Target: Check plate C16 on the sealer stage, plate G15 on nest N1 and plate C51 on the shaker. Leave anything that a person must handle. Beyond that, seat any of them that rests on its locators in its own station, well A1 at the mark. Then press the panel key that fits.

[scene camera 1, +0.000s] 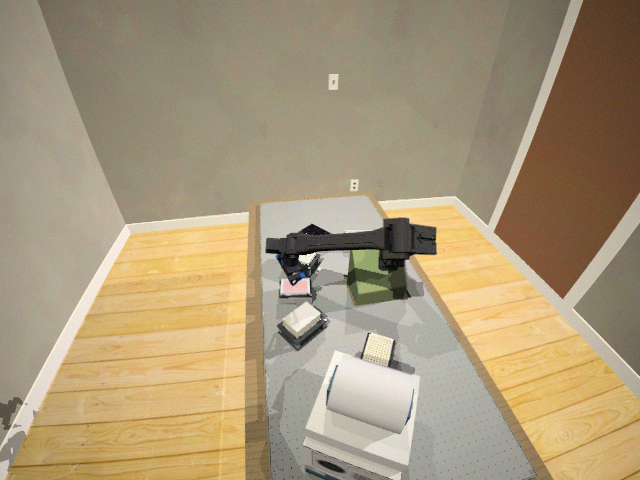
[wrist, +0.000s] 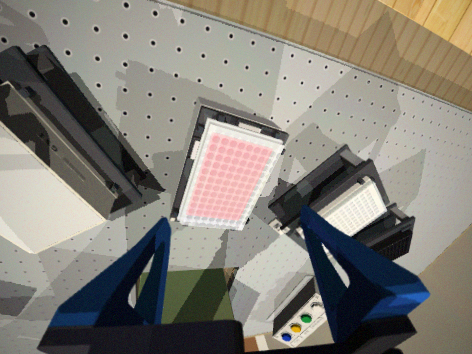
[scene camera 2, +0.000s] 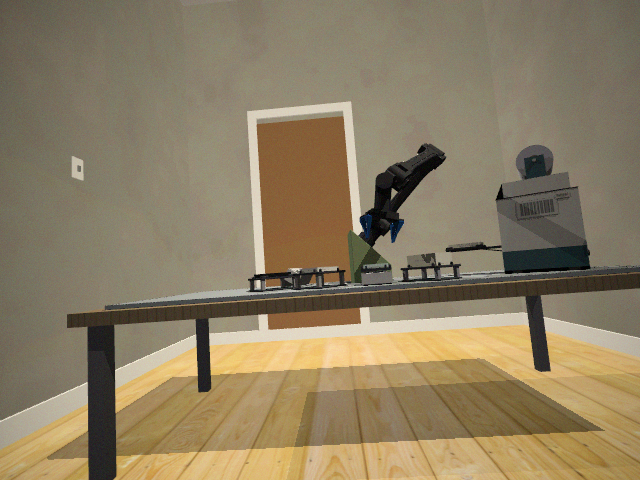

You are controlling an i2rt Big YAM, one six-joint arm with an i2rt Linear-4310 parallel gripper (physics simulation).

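A pink-welled plate (scene camera 1: 295, 286) (wrist: 227, 177) lies on a low grey station; the dark base shows along its upper and left edges in the wrist view. A white plate (scene camera 1: 308, 258) (wrist: 357, 207) lies on a dark raised holder, partly behind a finger. A tall cream block (scene camera 1: 303, 316) (scene camera 2: 421, 259) (wrist: 40, 215) stands on another dark legged holder. A cream plate (scene camera 1: 378, 347) lies on the stage beside the sealer (scene camera 1: 361, 439) (scene camera 2: 542, 227). Plate labels and the A1 mark are not readable. My gripper (scene camera 1: 290, 267) (scene camera 2: 380, 238) (wrist: 234, 217) is open and empty, above the stations.
A key panel (wrist: 300, 322) with blue, yellow, green and white keys is partly behind the right finger. A green wedge-shaped block (scene camera 1: 374, 281) (wrist: 192, 295) stands by the arm. A dark slotted part (wrist: 397, 240) lies beyond the white plate. The sealer carries a large roll (scene camera 1: 371, 392).
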